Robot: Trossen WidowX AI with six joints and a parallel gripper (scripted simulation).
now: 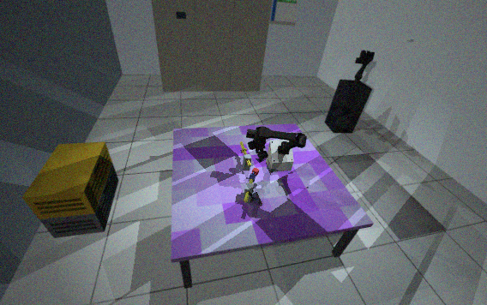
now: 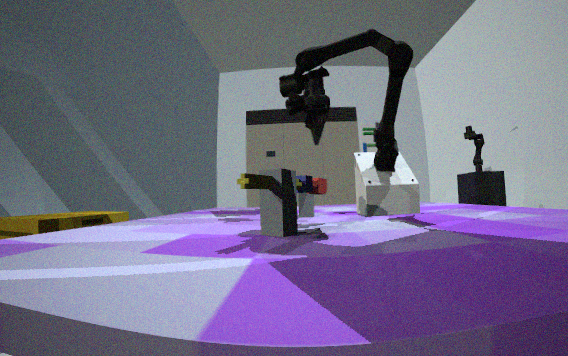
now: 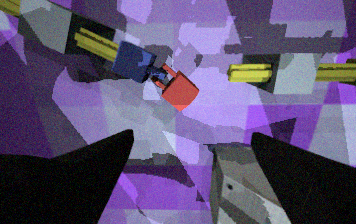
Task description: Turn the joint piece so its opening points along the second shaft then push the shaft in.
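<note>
Right now the red joint piece is 10 mm ahead of my gripper tip, 20 mm to the left of it and 130 mm below it.
</note>
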